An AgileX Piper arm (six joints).
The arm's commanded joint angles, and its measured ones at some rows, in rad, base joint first. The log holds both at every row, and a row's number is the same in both.
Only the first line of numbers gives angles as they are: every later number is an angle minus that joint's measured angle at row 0.
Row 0, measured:
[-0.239 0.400 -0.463 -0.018 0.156 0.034]
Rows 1 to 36, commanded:
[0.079 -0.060 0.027 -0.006 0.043 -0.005]
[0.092 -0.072 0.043 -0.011 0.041 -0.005]
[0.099 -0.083 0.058 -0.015 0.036 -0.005]
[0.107 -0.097 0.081 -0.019 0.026 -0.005]
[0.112 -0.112 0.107 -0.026 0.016 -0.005]
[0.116 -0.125 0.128 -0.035 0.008 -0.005]
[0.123 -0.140 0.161 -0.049 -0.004 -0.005]
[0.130 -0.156 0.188 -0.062 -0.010 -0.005]
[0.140 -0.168 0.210 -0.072 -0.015 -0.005]
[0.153 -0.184 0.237 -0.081 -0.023 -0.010]
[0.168 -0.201 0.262 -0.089 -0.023 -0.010]
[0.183 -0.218 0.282 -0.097 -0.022 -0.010]
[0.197 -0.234 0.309 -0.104 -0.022 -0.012]
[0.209 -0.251 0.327 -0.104 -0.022 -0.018]
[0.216 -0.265 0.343 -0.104 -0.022 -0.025]
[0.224 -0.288 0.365 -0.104 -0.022 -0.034]
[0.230 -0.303 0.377 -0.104 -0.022 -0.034]
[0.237 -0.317 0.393 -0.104 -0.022 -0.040]
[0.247 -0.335 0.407 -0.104 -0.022 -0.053]
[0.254 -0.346 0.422 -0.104 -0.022 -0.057]
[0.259 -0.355 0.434 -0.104 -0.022 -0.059]
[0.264 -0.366 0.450 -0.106 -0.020 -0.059]
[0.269 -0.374 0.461 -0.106 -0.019 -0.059]
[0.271 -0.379 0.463 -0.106 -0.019 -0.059]
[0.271 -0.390 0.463 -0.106 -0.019 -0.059]
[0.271 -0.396 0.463 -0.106 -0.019 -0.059]
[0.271 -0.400 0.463 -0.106 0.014 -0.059]
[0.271 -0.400 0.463 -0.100 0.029 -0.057]
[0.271 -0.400 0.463 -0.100 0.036 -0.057]
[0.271 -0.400 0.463 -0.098 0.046 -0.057]
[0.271 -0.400 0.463 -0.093 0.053 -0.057]
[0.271 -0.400 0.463 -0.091 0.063 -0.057]
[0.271 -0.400 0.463 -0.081 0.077 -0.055]
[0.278 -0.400 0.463 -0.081 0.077 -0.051]
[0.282 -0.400 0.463 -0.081 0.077 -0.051]
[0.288 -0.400 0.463 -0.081 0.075 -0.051]
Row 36, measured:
[0.272 -0.393 0.459 -0.086 0.068 -0.052]
